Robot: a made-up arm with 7 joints. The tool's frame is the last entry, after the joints.
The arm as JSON. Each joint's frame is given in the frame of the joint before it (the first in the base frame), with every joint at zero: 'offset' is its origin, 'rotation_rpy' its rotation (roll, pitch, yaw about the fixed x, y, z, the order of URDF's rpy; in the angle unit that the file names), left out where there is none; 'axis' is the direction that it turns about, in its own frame. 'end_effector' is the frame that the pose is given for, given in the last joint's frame.
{
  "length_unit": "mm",
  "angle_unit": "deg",
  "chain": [
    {
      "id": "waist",
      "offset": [
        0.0,
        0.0,
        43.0
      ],
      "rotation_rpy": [
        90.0,
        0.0,
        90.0
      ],
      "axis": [
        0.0,
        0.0,
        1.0
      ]
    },
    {
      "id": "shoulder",
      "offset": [
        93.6,
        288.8,
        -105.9
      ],
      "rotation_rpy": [
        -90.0,
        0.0,
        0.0
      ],
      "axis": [
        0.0,
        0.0,
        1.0
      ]
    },
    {
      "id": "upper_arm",
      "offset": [
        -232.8,
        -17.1,
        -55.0
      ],
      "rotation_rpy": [
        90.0,
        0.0,
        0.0
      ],
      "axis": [
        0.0,
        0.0,
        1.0
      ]
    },
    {
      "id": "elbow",
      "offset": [
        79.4,
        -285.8,
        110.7
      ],
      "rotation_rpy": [
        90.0,
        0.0,
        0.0
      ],
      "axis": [
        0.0,
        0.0,
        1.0
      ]
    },
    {
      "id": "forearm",
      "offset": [
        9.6,
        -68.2,
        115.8
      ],
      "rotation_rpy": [
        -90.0,
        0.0,
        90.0
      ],
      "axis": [
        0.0,
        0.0,
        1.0
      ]
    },
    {
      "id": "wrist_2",
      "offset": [
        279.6,
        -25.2,
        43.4
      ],
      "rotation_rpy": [
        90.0,
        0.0,
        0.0
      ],
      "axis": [
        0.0,
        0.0,
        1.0
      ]
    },
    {
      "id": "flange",
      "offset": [
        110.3,
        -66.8,
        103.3
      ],
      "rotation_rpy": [
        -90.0,
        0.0,
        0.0
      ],
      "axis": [
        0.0,
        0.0,
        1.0
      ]
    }
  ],
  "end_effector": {
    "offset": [
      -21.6,
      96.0,
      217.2
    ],
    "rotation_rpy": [
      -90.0,
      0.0,
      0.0
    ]
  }
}
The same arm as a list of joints. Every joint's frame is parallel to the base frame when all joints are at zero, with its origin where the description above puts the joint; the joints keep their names.
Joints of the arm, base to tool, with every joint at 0 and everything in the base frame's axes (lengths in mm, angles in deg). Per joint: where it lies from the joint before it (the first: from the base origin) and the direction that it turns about. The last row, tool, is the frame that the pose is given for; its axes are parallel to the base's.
waist: origin 0 0 43 axis +x
shoulder: origin -105.9 93.6 288.8 axis +z
upper_arm: origin 17.1 -232.8 -55 axis +x
elbow: origin 110.7 79.4 -285.8 axis -z
forearm: origin -68.2 9.6 -115.8 axis -y
wrist_2: origin 279.6 -43.4 -25.2 axis -z
flange: origin 110.3 66.8 -103.3 axis -y
tool: origin -21.6 -217.2 96

